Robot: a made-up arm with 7 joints.
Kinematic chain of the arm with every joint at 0, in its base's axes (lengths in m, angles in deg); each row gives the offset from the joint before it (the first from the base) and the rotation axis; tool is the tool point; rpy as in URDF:
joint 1: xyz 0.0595 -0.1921 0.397 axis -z
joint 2: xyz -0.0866 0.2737 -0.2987 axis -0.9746 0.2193 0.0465
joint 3: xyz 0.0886 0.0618 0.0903 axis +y
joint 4: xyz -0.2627 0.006 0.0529 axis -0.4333 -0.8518 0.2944
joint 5: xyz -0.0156 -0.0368 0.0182 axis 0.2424 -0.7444 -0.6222
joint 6: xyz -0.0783 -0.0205 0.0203 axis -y
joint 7: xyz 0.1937 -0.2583 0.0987 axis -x
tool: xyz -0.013 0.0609 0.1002 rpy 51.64 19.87 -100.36
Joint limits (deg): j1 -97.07..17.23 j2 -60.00..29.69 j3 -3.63..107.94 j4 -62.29..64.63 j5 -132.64..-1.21 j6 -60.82..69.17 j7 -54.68..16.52
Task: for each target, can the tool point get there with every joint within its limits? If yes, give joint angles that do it. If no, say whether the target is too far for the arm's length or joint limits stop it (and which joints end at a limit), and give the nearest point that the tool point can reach.
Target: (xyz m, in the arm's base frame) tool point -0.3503 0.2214 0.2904
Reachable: yes | joints -68.13 3.00 59.17 52.98 -99.80 16.19 -43.91
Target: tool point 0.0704 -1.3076 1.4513
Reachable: no: too far | nearest point -0.0680 -0.6632 0.7084 | short by 0.993 m
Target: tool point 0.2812 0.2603 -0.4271
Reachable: no: joint limits stop it (at a limit: joint 2, joint 3, joint 6, joint 7) | nearest point 0.2797 0.2573 -0.1196 | short by 0.307 m
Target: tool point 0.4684 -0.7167 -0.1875
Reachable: no: joint limits stop it (at a limit: joint 1, joint 2, joint 5, joint 6, joint 7) | nearest point 0.3066 -0.6367 -0.0403 | short by 0.233 m
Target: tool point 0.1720 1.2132 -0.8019
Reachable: no: too far | nearest point 0.1146 0.4959 -0.0637 | short by 1.031 m
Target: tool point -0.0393 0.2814 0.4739
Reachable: yes | joints -37.48 21.76 40.92 14.99 -57.61 40.71 7.09
